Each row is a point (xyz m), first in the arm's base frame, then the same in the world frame.
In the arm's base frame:
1: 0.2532 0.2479 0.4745
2: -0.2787 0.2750 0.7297
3: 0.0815 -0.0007 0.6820
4: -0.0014 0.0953 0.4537
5: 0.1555 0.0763 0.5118
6: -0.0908 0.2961 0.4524
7: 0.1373 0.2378 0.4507
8: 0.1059 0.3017 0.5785
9: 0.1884 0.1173 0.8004
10: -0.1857 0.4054 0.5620
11: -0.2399 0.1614 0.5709
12: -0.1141 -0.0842 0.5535
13: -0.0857 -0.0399 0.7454
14: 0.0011 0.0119 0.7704
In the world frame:
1: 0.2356 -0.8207 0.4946
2: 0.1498 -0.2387 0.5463
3: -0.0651 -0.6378 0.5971
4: 0.0575 -0.6192 0.3673
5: 0.0490 -0.7488 0.4745
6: 0.2423 -0.5006 0.3580
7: 0.2149 -0.7230 0.4303
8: 0.2513 -0.6402 0.5453
9: 0.0435 -0.6764 0.7587
10: 0.3180 -0.3568 0.4389
11: 0.0712 -0.3476 0.3993
12: -0.1495 -0.5141 0.3989
13: -0.1357 -0.4690 0.5922
14: -0.0783 -0.5318 0.6522

